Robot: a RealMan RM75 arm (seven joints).
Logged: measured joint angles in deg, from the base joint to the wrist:
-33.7, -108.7, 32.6, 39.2, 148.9, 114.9, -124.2
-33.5, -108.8, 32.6, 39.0, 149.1, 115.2, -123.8
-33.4, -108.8, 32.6, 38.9, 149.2, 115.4, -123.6
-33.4, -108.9, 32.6, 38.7, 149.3, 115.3, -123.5
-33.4, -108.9, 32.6, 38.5, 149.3, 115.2, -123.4
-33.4, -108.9, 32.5, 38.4, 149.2, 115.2, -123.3
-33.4, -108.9, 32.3, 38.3, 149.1, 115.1, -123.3
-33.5, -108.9, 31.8, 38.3, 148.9, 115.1, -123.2
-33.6, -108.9, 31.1, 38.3, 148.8, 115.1, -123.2
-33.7, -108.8, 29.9, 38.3, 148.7, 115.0, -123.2
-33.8, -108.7, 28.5, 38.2, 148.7, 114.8, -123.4
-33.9, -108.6, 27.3, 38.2, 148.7, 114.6, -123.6
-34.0, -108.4, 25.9, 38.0, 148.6, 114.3, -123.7
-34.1, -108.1, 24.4, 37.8, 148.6, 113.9, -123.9
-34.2, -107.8, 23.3, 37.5, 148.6, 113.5, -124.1
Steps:
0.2, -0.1, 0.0, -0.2, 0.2, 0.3, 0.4
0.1, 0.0, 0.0, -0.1, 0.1, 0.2, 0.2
0.0, -0.1, 0.0, -0.2, 0.1, -0.1, 0.1
0.0, 0.0, 0.0, -0.2, 0.0, -0.1, 0.1
0.0, 0.0, -0.1, -0.1, -0.1, 0.0, 0.1
0.0, 0.0, -0.2, -0.1, -0.1, -0.1, 0.0
-0.1, 0.0, -0.5, 0.0, -0.2, 0.0, 0.1
-0.1, 0.0, -0.7, 0.0, -0.1, 0.0, 0.0
-0.1, 0.1, -1.2, 0.0, -0.1, -0.1, 0.0
-0.1, 0.1, -1.4, -0.1, 0.0, -0.2, -0.2
-0.1, 0.1, -1.2, 0.0, 0.0, -0.2, -0.2
-0.1, 0.2, -1.4, -0.2, -0.1, -0.3, -0.1
-0.1, 0.3, -1.5, -0.2, 0.0, -0.4, -0.2
-0.1, 0.3, -1.1, -0.3, 0.0, -0.4, -0.2

